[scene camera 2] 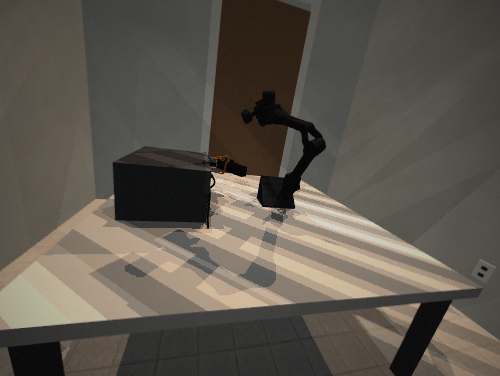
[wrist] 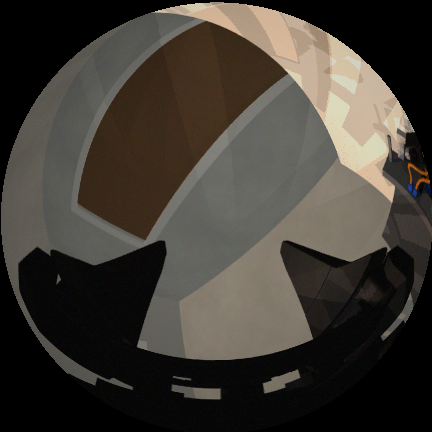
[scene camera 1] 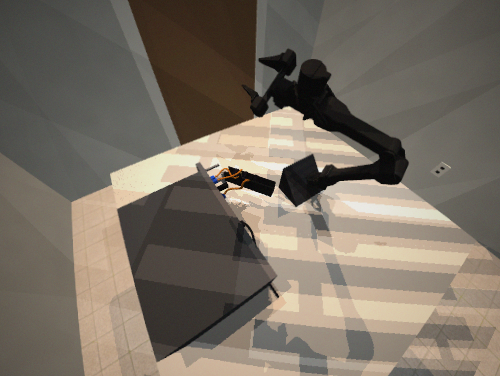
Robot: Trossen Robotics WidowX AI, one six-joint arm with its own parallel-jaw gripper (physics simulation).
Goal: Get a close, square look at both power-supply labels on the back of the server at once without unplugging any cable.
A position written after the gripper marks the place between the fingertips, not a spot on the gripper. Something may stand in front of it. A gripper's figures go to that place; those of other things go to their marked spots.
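A black block (scene camera 1: 256, 183) rests 0.64 m from the lens, while the gripper (scene camera 1: 250, 72) is 0.61 m from the lens.
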